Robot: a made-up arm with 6 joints. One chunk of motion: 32 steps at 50 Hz.
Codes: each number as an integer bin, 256 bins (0 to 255) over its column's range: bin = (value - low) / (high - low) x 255, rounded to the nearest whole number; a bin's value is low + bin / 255 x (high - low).
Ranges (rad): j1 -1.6..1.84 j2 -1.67..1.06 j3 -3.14..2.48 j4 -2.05..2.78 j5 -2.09..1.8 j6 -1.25..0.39
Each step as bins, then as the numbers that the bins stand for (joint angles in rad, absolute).
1 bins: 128 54 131 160 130 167
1 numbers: 0.1267 -1.0919 -0.2529 0.9806 -0.1069 -0.1760
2 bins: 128 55 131 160 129 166
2 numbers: 0.1267 -1.0812 -0.2529 0.9806 -0.1221 -0.1824
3 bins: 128 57 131 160 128 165
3 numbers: 0.1267 -1.0598 -0.2529 0.9806 -0.1374 -0.1888
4 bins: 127 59 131 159 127 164
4 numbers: 0.1133 -1.0384 -0.2529 0.9616 -0.1526 -0.1953
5 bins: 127 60 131 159 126 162
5 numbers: 0.1133 -1.0276 -0.2529 0.9616 -0.1679 -0.2081
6 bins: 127 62 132 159 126 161
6 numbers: 0.1133 -1.0062 -0.2308 0.9616 -0.1679 -0.2145
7 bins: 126 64 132 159 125 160
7 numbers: 0.0998 -0.9848 -0.2308 0.9616 -0.1831 -0.2210
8 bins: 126 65 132 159 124 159
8 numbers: 0.0998 -0.9741 -0.2308 0.9616 -0.1984 -0.2274
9 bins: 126 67 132 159 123 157
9 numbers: 0.0998 -0.9527 -0.2308 0.9616 -0.2136 -0.2403
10 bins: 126 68 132 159 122 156
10 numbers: 0.0998 -0.9420 -0.2308 0.9616 -0.2289 -0.2467
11 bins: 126 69 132 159 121 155
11 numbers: 0.0998 -0.9313 -0.2308 0.9616 -0.2442 -0.2531
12 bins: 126 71 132 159 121 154
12 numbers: 0.0998 -0.9099 -0.2308 0.9616 -0.2442 -0.2596
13 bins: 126 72 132 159 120 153
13 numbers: 0.0998 -0.8992 -0.2308 0.9616 -0.2594 -0.2660
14 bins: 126 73 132 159 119 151
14 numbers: 0.0998 -0.8885 -0.2308 0.9616 -0.2747 -0.2789
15 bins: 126 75 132 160 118 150
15 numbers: 0.0998 -0.8671 -0.2308 0.9806 -0.2899 -0.2853
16 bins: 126 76 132 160 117 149
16 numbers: 0.0998 -0.8564 -0.2308 0.9806 -0.3052 -0.2917
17 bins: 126 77 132 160 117 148
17 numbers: 0.0998 -0.8456 -0.2308 0.9806 -0.3052 -0.2982
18 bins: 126 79 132 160 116 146
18 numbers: 0.0998 -0.8242 -0.2308 0.9806 -0.3204 -0.3110
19 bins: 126 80 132 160 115 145
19 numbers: 0.0998 -0.8135 -0.2308 0.9806 -0.3357 -0.3175
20 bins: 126 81 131 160 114 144
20 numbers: 0.0998 -0.8028 -0.2529 0.9806 -0.3509 -0.3239
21 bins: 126 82 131 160 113 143
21 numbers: 0.0998 -0.7921 -0.2529 0.9806 -0.3662 -0.3303
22 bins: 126 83 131 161 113 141
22 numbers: 0.0998 -0.7814 -0.2529 0.9995 -0.3662 -0.3432
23 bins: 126 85 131 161 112 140
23 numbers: 0.0998 -0.7600 -0.2529 0.9995 -0.3815 -0.3496
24 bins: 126 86 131 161 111 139
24 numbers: 0.0998 -0.7493 -0.2529 0.9995 -0.3967 -0.3560
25 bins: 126 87 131 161 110 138
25 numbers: 0.0998 -0.7386 -0.2529 0.9995 -0.4120 -0.3625
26 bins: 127 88 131 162 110 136
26 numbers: 0.1133 -0.7279 -0.2529 1.0185 -0.4120 -0.3753
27 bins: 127 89 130 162 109 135
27 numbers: 0.1133 -0.7172 -0.2749 1.0185 -0.4272 -0.3818
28 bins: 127 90 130 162 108 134
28 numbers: 0.1133 -0.7065 -0.2749 1.0185 -0.4425 -0.3882
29 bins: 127 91 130 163 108 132
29 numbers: 0.1133 -0.6958 -0.2749 1.0374 -0.4425 -0.4011
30 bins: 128 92 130 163 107 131
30 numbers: 0.1267 -0.6851 -0.2749 1.0374 -0.4577 -0.4075
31 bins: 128 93 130 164 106 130
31 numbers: 0.1267 -0.6744 -0.2749 1.0564 -0.4730 -0.4139
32 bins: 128 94 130 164 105 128
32 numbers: 0.1267 -0.6636 -0.2749 1.0564 -0.4882 -0.4268
